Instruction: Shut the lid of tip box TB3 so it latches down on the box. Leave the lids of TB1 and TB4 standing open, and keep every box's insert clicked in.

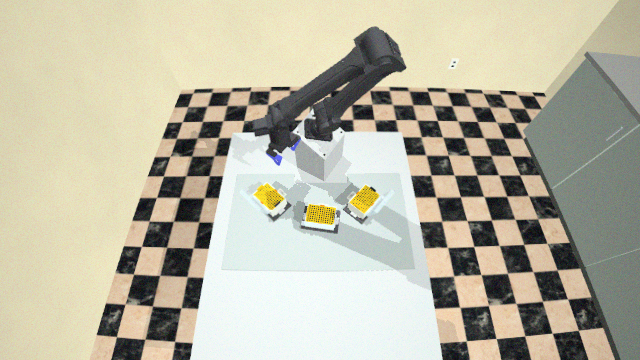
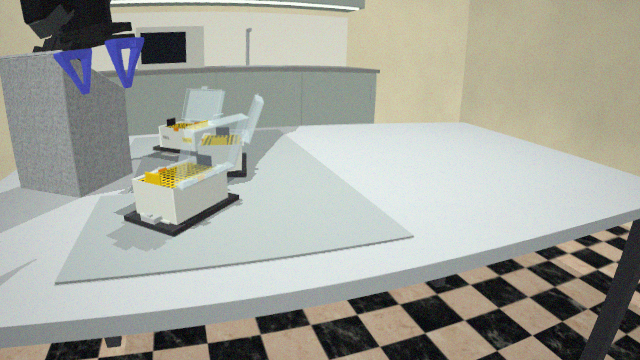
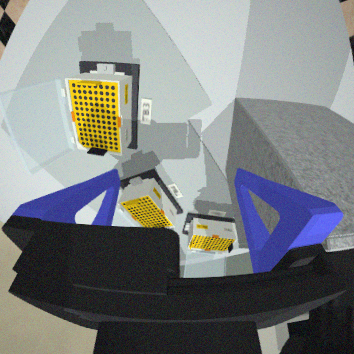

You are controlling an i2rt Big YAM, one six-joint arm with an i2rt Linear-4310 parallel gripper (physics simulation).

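Seen in the pictures: gripper, fingertip midpoint: (image 1: 285, 157) (image 2: 106, 90) (image 3: 176, 174); arm's base, link origin: (image 1: 317, 130) (image 2: 60, 70) (image 3: 342, 243).
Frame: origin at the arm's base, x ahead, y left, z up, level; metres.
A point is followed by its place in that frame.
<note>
The tip box nearest my gripper (image 1: 286, 156) @(x 0.107, y -0.136, z -0.036 m) (image 2: 107, 90) @(x 0.107, y -0.136, z -0.036 m) (image 3: 176, 174) @(x 0.107, y -0.136, z -0.036 m) is the left box (image 1: 269, 197) @(x 0.223, y -0.216, z -0.160 m) (image 2: 200, 195) (image 3: 95, 115) @(x 0.215, y -0.220, z -0.162 m); its table label (image 3: 146, 111) @(x 0.170, y -0.169, z -0.216 m) seems to read TB3. Its clear lid (image 1: 252, 201) @(x 0.283, y -0.265, z -0.073 m) (image 2: 217, 121) @(x 0.272, y -0.277, z -0.074 m) (image 3: 37, 125) @(x 0.270, y -0.270, z -0.115 m) stands open on the side away from the arm base, and its yellow insert looks seated. The gripper is open and empty, above and behind this box, toward the base side. The middle box (image 1: 320, 218) @(x 0.327, y -0.002, z -0.161 m) (image 3: 147, 210) @(x 0.300, y -0.008, z -0.163 m) and right box (image 1: 364, 200) (image 2: 172, 136) @(x 0.206, y 0.168, z -0.179 m) (image 3: 212, 235) @(x 0.222, y 0.155, z -0.161 m) are open too; I cannot tell which is TB1 or TB4.
The arm's grey base block (image 1: 320, 155) @(x 0.104, y 0.007, z -0.034 m) (image 2: 95, 135) @(x 0.065, y -0.055, z -0.121 m) (image 3: 285, 150) @(x 0.024, y -0.100, z -0.050 m) stands close beside the gripper. The middle box's lid (image 2: 254, 117) @(x 0.367, y -0.072, z -0.105 m) and the right box's lid (image 1: 386, 200) @(x 0.298, y 0.257, z -0.076 m) (image 2: 204, 104) @(x 0.296, y 0.243, z -0.113 m) stand upright. The boxes sit on dark bases on a pale mat (image 1: 270, 255) @(x 0.458, y -0.210, z -0.219 m) (image 2: 300, 220) @(x 0.380, y -0.309, z -0.218 m).
</note>
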